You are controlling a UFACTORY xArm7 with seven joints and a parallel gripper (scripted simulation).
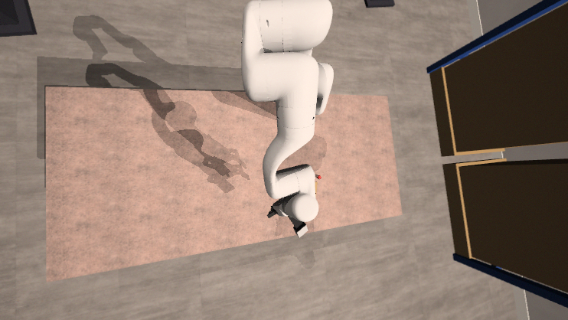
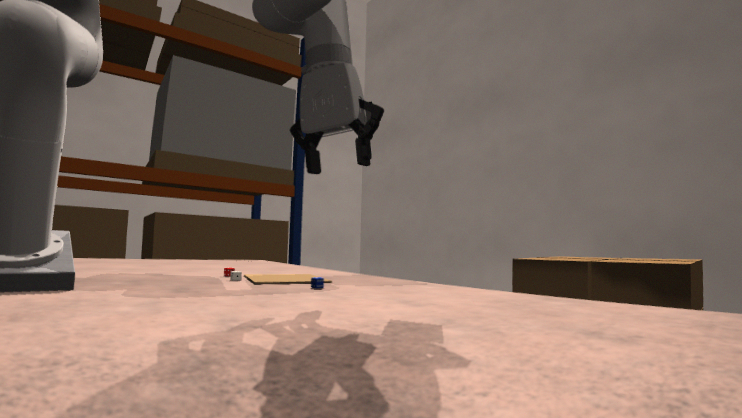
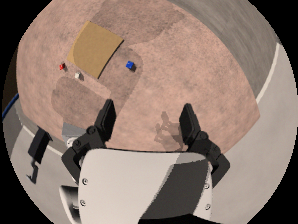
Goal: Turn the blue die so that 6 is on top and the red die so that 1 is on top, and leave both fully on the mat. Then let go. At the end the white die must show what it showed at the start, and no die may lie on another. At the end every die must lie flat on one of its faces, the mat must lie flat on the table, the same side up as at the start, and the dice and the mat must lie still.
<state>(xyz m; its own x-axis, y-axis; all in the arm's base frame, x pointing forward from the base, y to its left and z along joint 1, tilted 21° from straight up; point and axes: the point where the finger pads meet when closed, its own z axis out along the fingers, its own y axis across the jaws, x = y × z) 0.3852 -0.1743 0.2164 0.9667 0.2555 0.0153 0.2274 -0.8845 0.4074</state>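
Now: hand 40 mm to the right of the blue die and 190 mm above it. The rest, counted from my hand: tan mat (40 mm ahead, 170 mm to the left, 200 mm below); then red die (20 mm behind, 280 mm to the left, 190 mm below); then white die (50 mm behind, 200 mm to the left, 190 mm below).
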